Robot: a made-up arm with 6 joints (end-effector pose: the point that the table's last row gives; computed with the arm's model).
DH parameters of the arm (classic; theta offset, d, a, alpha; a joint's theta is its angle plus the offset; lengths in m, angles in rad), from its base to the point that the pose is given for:
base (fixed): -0.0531 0 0.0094 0
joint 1: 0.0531 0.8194 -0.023 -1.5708
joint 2: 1.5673 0 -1.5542 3.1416
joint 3: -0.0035 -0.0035 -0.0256 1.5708
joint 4: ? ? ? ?
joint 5: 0 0.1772 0.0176 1.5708
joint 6: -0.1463 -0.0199 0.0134 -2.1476
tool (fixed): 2.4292 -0.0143 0 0
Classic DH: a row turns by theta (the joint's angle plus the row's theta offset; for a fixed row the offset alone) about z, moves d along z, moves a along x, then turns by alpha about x.
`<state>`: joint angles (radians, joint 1 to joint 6).
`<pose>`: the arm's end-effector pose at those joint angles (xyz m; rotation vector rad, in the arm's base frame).
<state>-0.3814 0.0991 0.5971 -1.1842 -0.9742 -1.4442</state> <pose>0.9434 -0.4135 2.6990 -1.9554 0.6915 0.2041</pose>
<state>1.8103 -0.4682 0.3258 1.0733 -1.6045 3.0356</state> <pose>0.1635 -0.1734 2.9992 -2.0326 0.8843 0.6076</pose>
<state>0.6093 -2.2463 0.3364 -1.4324 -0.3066 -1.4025</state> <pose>-1.6040 -1.1246 0.4666 -0.4023 -1.2862 -0.8612</pose>
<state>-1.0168 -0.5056 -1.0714 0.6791 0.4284 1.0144</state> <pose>-0.0770 -0.1661 1.7487 0.6605 0.4573 0.1296</pose>
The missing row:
joint 4: 0 -0.943 0.0115 -1.5708
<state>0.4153 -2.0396 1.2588 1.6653 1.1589 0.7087</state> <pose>-2.1375 -0.9412 -0.2387 -1.5069 -1.8443 -0.8823</pose>
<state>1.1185 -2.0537 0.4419 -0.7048 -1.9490 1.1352</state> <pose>-0.7754 -1.9099 0.7179 -0.1445 0.2754 2.6570</pose>
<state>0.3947 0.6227 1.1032 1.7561 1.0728 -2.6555</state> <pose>1.4961 0.6579 2.7073 -2.3513 -1.0189 -1.4238</pose>
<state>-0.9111 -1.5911 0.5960 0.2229 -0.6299 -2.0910</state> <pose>-1.4522 1.6059 1.5334 -0.9122 0.8588 -2.3933</pose>
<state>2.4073 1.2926 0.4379 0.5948 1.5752 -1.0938</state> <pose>-1.5249 1.5585 0.6083 -0.7426 -1.6186 -0.3185</pose>
